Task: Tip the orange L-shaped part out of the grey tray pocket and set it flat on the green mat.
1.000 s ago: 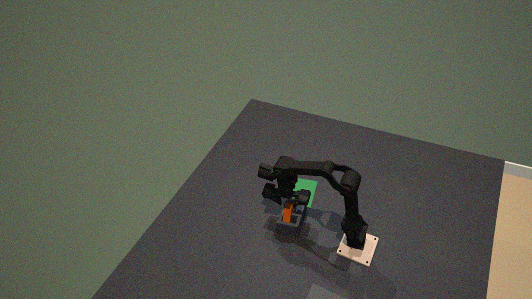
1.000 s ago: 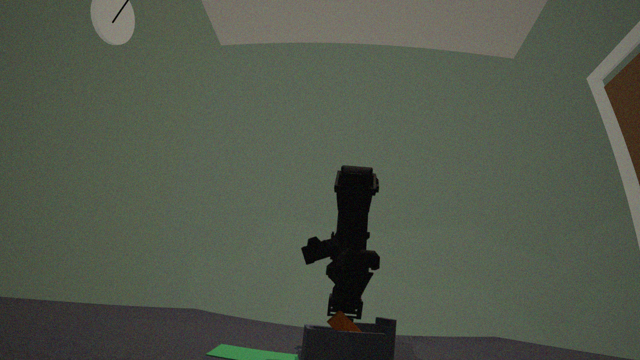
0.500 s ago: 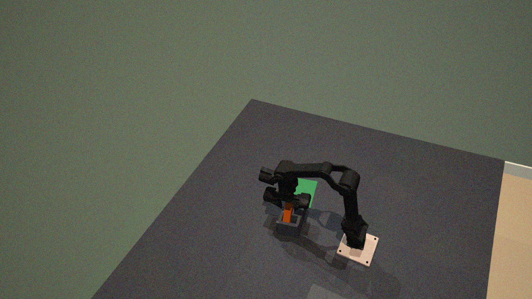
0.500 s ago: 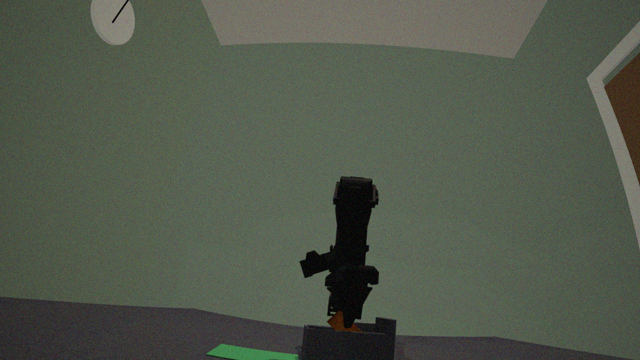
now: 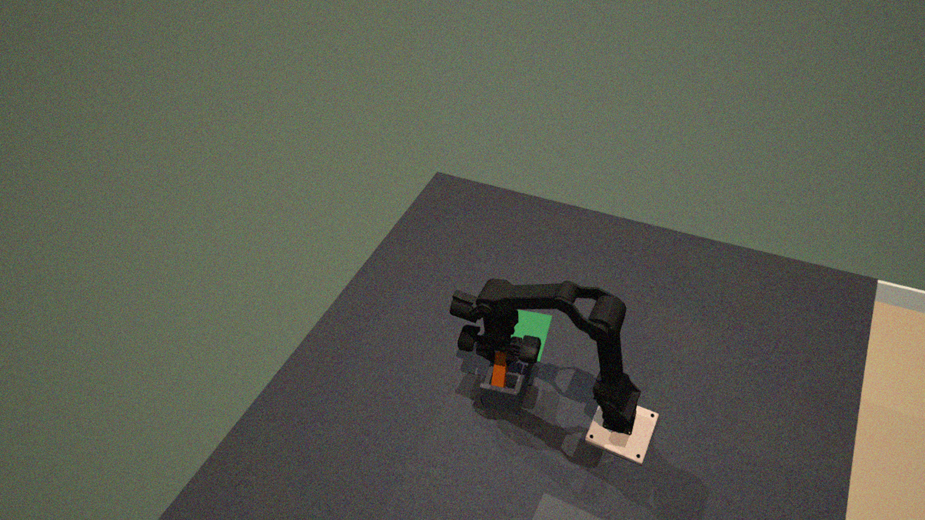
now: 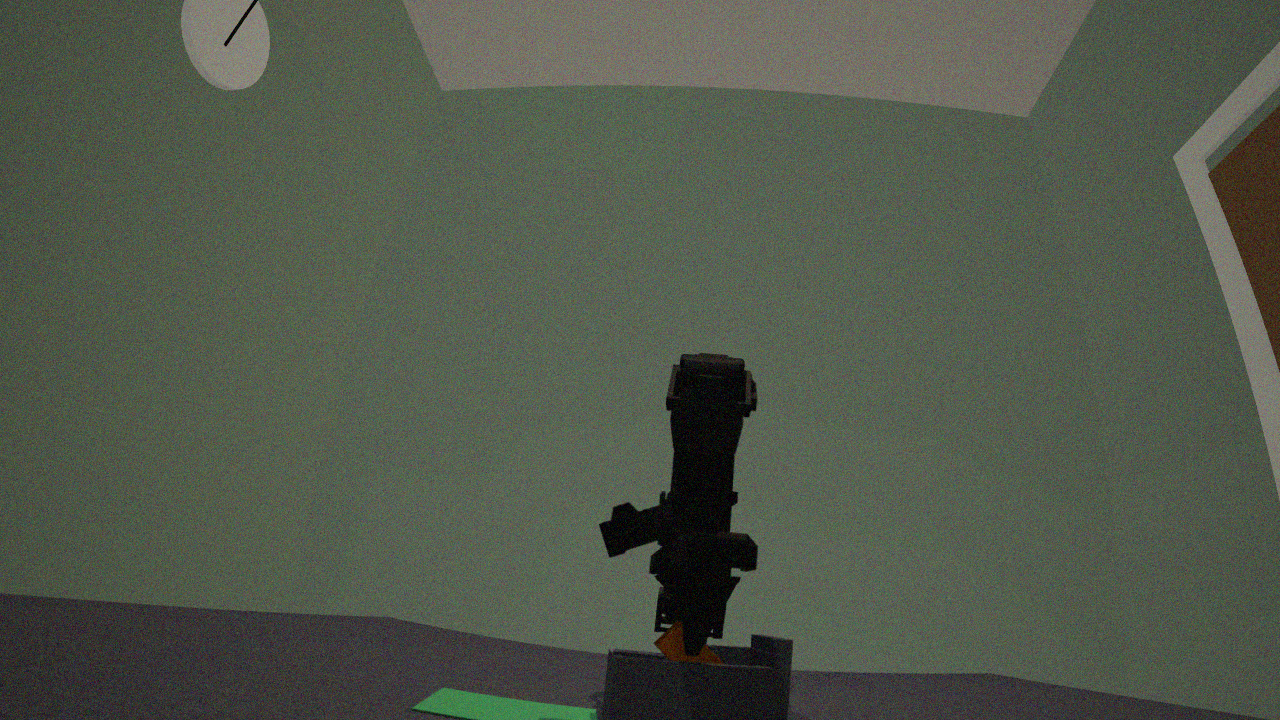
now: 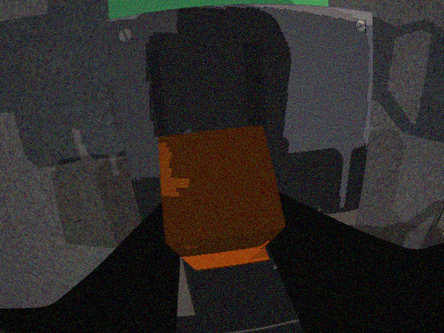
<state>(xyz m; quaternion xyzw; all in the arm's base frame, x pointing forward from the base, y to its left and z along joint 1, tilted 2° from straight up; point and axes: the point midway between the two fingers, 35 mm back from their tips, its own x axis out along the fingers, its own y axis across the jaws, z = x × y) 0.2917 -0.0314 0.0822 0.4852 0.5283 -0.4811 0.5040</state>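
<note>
Right now my gripper tip is 10 mm past the green mat, 150 mm to the left of it and 80 mm above it. Also, from my gripper tip: orange L-shaped part (20 mm behind, 30 mm to the left, 30 mm below).
</note>
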